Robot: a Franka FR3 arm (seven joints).
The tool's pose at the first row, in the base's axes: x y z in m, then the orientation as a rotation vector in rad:
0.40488, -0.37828, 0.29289, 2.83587, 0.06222, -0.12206
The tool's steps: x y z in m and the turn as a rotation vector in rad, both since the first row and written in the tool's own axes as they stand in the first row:
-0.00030, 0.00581, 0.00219, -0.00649, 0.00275, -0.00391
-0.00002, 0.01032, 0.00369, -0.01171, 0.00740, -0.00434
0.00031, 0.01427, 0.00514, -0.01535, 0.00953, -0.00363
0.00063, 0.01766, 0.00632, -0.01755, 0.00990, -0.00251
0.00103, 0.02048, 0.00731, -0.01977, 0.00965, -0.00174
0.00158, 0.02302, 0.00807, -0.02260, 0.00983, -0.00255
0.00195, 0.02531, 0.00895, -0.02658, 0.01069, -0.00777
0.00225, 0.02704, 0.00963, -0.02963, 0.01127, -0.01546
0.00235, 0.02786, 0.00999, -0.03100, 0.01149, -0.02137
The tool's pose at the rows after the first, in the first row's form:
0.40473, -0.38449, 0.29255, 2.82961, 0.06864, -0.11860
0.40515, -0.38923, 0.29243, 2.82474, 0.07047, -0.11179
0.40558, -0.39342, 0.29219, 2.82126, 0.07007, -0.10840
0.40600, -0.39699, 0.29204, 2.81909, 0.06866, -0.10750
0.40648, -0.39997, 0.29190, 2.81686, 0.06761, -0.10755
0.40711, -0.40260, 0.29188, 2.81405, 0.06891, -0.10730
0.40754, -0.40504, 0.29168, 2.81013, 0.07662, -0.10698
0.40788, -0.40688, 0.29152, 2.80708, 0.08768, -0.10763
0.40799, -0.40777, 0.29141, 2.80567, 0.09610, -0.10851

